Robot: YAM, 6 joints.
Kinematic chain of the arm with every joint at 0, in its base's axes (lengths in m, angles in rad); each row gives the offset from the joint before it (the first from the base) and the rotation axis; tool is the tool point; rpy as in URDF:
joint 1: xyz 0 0 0.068 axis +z
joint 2: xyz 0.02 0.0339 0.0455 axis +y
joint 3: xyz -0.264 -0.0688 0 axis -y
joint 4: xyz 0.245 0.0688 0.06 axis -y
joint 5: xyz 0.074 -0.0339 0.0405 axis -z
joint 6: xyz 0.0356 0 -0.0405 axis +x
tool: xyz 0 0 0 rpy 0 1.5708 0
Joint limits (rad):
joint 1: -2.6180..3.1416
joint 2: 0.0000..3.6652
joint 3: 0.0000..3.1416
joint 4: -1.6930..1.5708
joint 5: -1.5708..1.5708
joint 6: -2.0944..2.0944
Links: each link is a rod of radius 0.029 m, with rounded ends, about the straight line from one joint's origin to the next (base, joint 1, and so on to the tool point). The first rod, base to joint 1, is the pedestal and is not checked.
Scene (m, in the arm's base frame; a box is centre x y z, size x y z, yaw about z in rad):
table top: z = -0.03
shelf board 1: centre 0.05 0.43 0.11 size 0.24 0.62 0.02 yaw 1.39
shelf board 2: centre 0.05 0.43 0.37 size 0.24 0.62 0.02 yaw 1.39
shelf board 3: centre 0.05 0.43 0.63 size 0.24 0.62 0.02 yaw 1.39
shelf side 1: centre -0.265 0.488 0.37 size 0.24 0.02 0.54 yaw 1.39
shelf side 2: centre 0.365 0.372 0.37 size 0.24 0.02 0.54 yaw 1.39
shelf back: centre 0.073 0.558 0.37 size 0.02 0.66 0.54 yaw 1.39
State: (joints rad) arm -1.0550 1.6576 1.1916 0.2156 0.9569 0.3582
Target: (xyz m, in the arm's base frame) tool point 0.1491 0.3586 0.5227
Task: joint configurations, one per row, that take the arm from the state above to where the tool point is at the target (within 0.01 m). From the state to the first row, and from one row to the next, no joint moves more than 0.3 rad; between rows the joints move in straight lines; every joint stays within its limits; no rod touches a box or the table.
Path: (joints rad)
1: -0.7828 1.5772 1.2231 0.1862 0.6601 0.3777
2: -0.5105 1.4967 1.2545 0.1568 0.3634 0.3971
3: -0.2383 1.4163 1.2860 0.1273 0.0666 0.4166
4: 0.0340 1.3358 1.3174 0.0979 -0.2302 0.4361
5: 0.2740 1.4191 1.4362 0.1527 -0.0484 0.4205
6: 0.5141 1.5023 1.5549 0.2075 0.1334 0.4049
7: 0.7542 1.5856 1.6736 0.2623 0.3152 0.3894
8: 0.9943 1.6688 1.7923 0.3171 0.4970 0.3738
9: 1.2343 1.7521 1.9111 0.3719 0.6788 0.3582

